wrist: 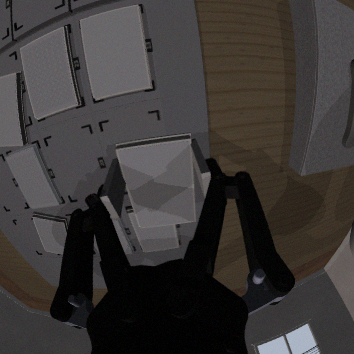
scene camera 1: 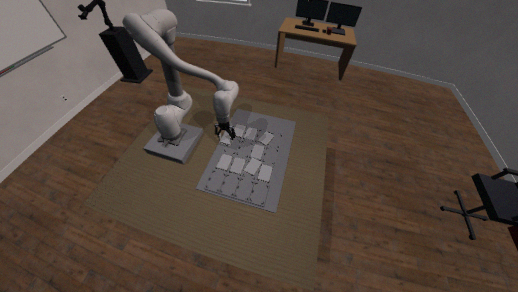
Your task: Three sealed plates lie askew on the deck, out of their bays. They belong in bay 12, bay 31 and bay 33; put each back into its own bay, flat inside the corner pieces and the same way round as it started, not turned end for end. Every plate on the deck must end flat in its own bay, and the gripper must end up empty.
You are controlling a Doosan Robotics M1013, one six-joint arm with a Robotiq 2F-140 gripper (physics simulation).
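Places are measured from the arm's base along level axes (x ahead, y left, z up), in millimetres.
Pixels of known places: gripper, fingertip midpoint: [wrist: 155,159] [scene camera 1: 226,141]; arm's base, origin of the base link: [scene camera 1: 172,135].
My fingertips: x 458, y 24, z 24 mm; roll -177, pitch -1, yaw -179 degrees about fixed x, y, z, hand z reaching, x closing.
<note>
For each thing: its middle in the pictures, then the offset to it from my fingertips. Level surfaces: height alone.
- pale plate, body centre: [wrist: 160,187] [scene camera 1: 228,137] 4 mm ahead, 37 mm left, 4 mm up
- grey deck, its level: 76 mm down
- second plate, body centre: [wrist: 53,236] [scene camera 1: 266,138] 294 mm ahead, 152 mm left, 67 mm down
- third plate, body centre: [wrist: 4,111] [scene camera 1: 252,166] 243 mm ahead, 135 mm right, 68 mm down
My gripper [scene camera 1: 225,136] [wrist: 155,159] is shut on a pale plate [scene camera 1: 225,141] [wrist: 157,175], one finger at each long side. The plate is over the near-robot side of the grey deck [scene camera 1: 280,175] [wrist: 177,60]; its exact height is hard to tell. Black corner pieces of a bay show just beyond it in the wrist view. A second plate [scene camera 1: 267,138] [wrist: 49,233] lies askew at the deck's far right. A third plate [scene camera 1: 254,166] [wrist: 9,112] lies askew in the middle row. Bay numbers are too small to read.
Other plates stand close by: two [scene camera 1: 239,131] [scene camera 1: 251,133] behind the gripper, one [scene camera 1: 257,151] [wrist: 35,175] mid-deck, and three [scene camera 1: 224,162] [scene camera 1: 237,165] [scene camera 1: 265,173] in the row with the askew one. The robot's base block [scene camera 1: 172,150] [wrist: 310,100] is beside the deck.
</note>
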